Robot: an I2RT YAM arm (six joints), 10 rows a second.
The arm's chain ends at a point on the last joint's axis. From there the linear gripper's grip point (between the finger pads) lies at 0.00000 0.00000 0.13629 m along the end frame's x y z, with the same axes.
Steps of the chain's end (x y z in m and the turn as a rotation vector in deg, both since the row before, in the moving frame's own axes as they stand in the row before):
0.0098, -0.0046, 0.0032, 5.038, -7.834, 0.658
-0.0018, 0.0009, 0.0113, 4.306, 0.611, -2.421
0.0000, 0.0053, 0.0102, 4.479, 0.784, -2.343
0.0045, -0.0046, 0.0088, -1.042, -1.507, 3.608
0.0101, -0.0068, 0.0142, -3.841, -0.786, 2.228
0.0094, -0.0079, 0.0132, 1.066, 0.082, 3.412
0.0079, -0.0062, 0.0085, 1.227, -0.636, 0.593
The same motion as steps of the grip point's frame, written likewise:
-0.0087, -0.0166, 0.0014, 5.038, -7.834, 0.658
-0.0006, -0.0094, 0.0109, 4.306, 0.611, -2.421
0.0016, -0.0054, 0.0098, 4.479, 0.784, -2.343
0.0008, -0.0022, 0.0087, -1.042, -1.507, 3.608
0.0081, 0.0023, 0.0139, -3.841, -0.786, 2.228
0.0097, -0.0104, 0.0132, 1.066, 0.082, 3.412
0.0064, -0.0091, 0.0085, 1.227, -0.636, 0.593

